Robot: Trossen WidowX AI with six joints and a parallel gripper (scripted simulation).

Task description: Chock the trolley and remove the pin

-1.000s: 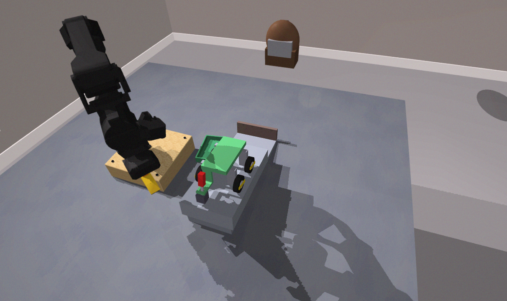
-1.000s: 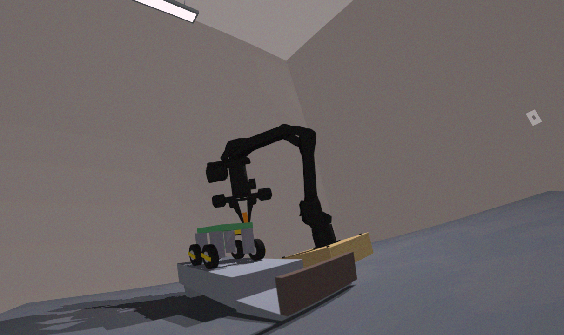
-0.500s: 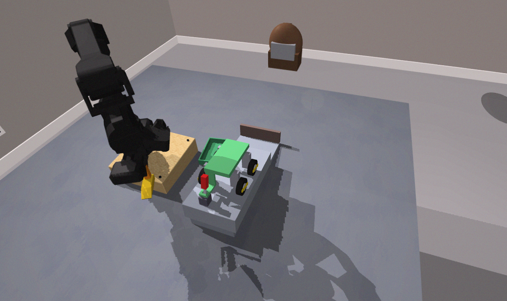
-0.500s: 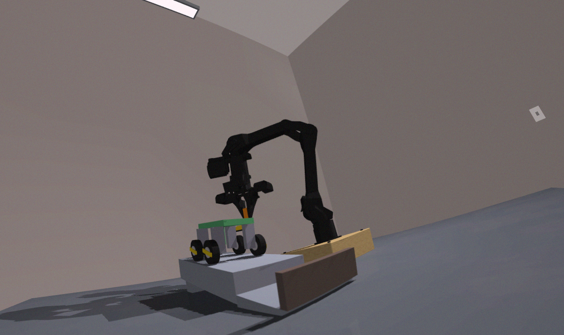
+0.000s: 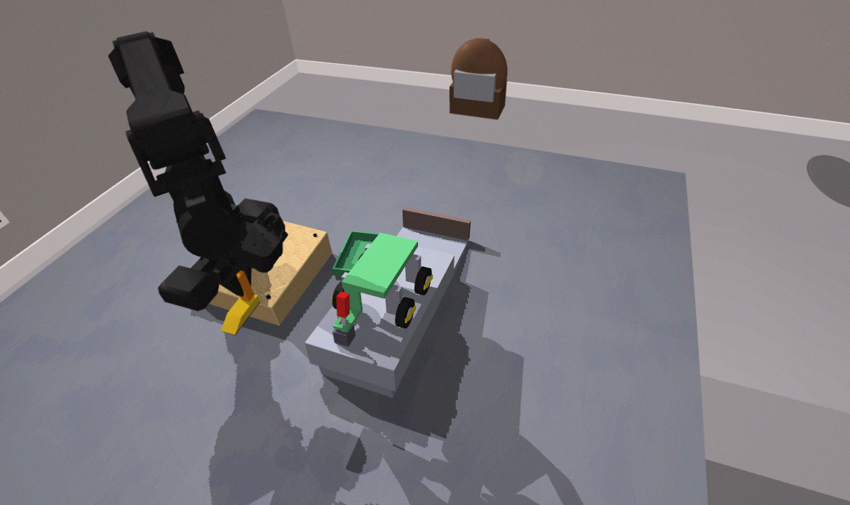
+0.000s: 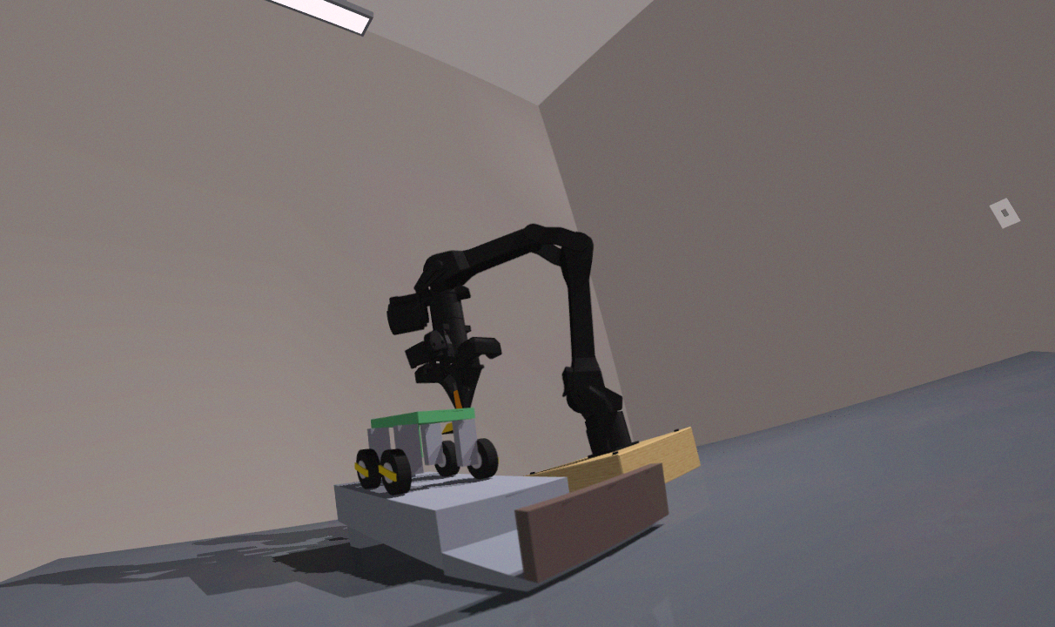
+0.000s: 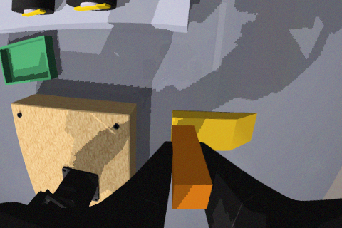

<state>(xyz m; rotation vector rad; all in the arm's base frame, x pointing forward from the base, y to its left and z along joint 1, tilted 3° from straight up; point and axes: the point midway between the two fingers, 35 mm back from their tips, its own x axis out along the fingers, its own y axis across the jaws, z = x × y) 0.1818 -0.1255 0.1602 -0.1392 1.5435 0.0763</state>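
The red-headed stop pin is 130 mm ahead of my gripper tip, 50 mm to the left of it and 50 mm below it. Also, from my gripper tip: yellow chock (20 mm to the right, 10 mm below); then grey ramp (150 mm to the left, 140 mm ahead, 130 mm below); then trolley (150 mm to the left, 140 mm ahead, 60 mm below).
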